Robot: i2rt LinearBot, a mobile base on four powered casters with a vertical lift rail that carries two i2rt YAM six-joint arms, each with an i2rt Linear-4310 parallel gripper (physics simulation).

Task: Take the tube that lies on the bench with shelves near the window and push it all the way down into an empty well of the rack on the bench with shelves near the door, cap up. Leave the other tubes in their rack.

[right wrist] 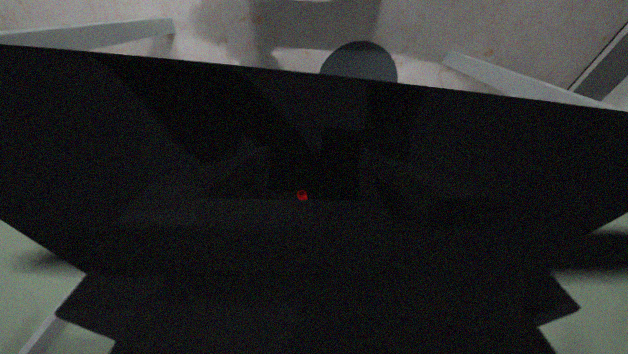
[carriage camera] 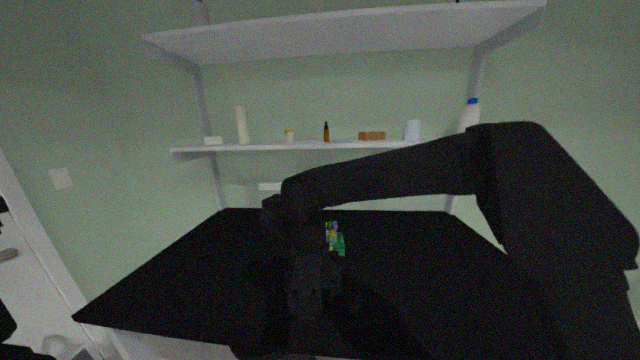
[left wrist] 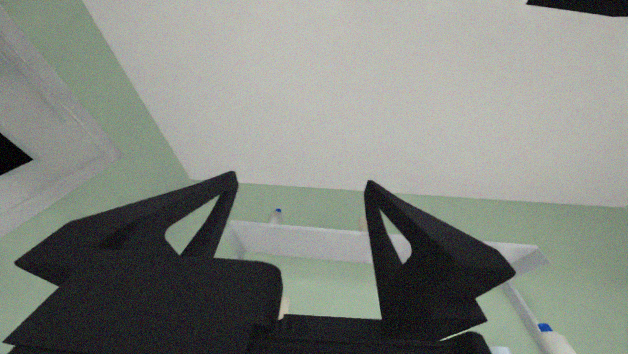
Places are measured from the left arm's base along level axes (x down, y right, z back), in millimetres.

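Pixels of known places: left gripper, fingertip midpoint: point(left wrist: 301, 182); right gripper, fingertip midpoint: point(right wrist: 314, 155).
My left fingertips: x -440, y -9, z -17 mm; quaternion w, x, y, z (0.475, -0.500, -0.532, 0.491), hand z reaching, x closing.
Behind a point stands the place of what it marks.
A green rack point(carriage camera: 341, 245) @(x 42, y 390, z -524 mm) stands on the black bench point(carriage camera: 400, 250) @(x 98, y 651, z -560 mm), partly hidden behind my right arm. Small tubes with coloured caps point(carriage camera: 332, 231) @(x -21, y 353, z -530 mm) show at it; its wells cannot be made out. A small red thing point(right wrist: 302, 195) @(x 81, y 322, z -408 mm), perhaps the cap of a tube, shows at the gripper's dark edge in the right wrist view; the rest of it is hidden or too dark to see. My right gripper point(right wrist: 314, 155) @(x -71, y 308, z -204 mm) is partly open above the bench, with nothing between its fingers, dark against the dark top. My left gripper point(left wrist: 301, 182) @(x -440, y -9, z -17 mm) is wide open and empty, pointing up towards the ceiling.
A shelf point(carriage camera: 300, 147) @(x -346, y 223, z -662 mm) above the bench carries a brown bottle point(carriage camera: 326, 133) @(x -399, y 334, z -751 mm), a brown box point(carriage camera: 372, 136) @(x -378, y 557, z -790 mm) and other goods. A higher shelf point(carriage camera: 350, 35) @(x -797, y 442, z -782 mm) hangs above it. A white door point(carriage camera: 25, 265) @(x 178, y -1196, z -490 mm) is at the left. A round grey seat point(right wrist: 359, 62) @(x 982, y 66, z -341 mm) stands beyond the bench edge.
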